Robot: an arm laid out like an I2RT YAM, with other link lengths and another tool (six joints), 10 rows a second.
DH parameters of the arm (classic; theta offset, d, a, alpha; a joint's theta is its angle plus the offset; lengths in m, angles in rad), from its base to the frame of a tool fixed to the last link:
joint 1: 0 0.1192 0.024 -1.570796
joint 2: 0 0 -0.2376 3.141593
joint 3: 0.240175 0 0.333 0
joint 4: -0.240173 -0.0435 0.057 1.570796
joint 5: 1.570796 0.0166 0 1.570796
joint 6: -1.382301 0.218 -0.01 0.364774
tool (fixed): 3.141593 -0.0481 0 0
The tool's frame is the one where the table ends.
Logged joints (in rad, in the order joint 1, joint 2, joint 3, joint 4, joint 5, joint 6), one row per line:
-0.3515, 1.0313, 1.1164, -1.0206, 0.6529, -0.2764
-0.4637, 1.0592, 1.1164, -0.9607, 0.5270, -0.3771
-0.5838, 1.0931, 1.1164, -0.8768, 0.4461, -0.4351
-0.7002, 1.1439, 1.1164, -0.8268, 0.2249, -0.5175
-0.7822, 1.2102, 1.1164, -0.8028, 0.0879, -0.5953
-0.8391, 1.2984, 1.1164, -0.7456, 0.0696, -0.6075
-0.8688, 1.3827, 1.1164, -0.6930, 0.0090, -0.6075
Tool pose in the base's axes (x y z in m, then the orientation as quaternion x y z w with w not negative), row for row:
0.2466, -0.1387, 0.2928, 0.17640, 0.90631, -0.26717, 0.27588
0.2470, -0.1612, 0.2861, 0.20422, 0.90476, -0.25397, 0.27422
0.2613, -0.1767, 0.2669, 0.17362, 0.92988, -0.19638, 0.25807
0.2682, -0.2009, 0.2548, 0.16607, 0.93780, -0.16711, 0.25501
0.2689, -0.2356, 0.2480, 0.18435, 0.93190, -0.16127, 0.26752
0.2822, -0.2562, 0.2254, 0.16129, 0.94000, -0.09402, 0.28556
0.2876, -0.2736, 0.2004, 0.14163, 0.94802, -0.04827, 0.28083
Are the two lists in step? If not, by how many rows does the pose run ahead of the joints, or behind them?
The pose runs 2 rows behind the joints: the pose in row i belongs to the joints in row i - 2.
